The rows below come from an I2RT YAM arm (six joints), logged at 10 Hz.
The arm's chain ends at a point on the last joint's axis. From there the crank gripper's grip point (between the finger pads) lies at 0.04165 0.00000 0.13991 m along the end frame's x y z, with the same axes.
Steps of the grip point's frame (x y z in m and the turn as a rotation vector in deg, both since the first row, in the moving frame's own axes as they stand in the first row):
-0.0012 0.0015 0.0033 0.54 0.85 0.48
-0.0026 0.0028 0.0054 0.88 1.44 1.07
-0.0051 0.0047 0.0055 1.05 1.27 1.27
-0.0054 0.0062 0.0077 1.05 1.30 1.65
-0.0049 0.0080 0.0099 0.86 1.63 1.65
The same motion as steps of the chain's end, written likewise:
-0.0033 0.0025 0.0039 0.54 0.85 0.48
-0.0061 0.0041 0.0065 0.88 1.44 1.07
-0.0082 0.0063 0.0065 1.05 1.27 1.27
-0.0086 0.0075 0.0087 1.05 1.30 1.65
-0.0089 0.0088 0.0111 0.86 1.63 1.65

